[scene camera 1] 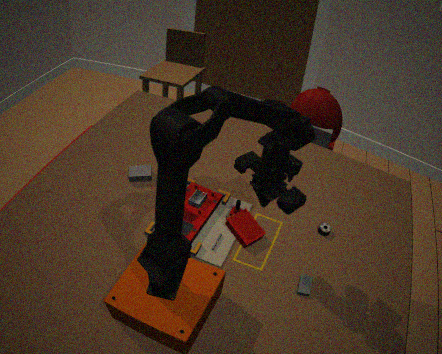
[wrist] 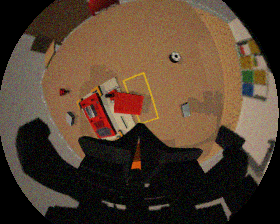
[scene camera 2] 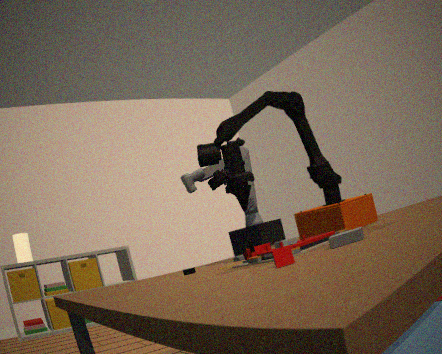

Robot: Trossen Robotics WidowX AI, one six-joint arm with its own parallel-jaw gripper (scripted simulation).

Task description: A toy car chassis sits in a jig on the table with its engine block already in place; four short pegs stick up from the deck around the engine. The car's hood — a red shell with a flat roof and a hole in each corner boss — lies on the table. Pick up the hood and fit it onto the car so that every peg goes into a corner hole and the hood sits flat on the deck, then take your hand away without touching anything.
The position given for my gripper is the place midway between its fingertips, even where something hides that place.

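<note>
There is a red hood (scene camera 1: pixel 244 227) here. My gripper (scene camera 1: pixel 263 206) is shut and holds nothing, and I can see my gripper in the wrist view (wrist: pixel 140 125) and in scene camera 2 (scene camera 2: pixel 245 210) too.
</note>
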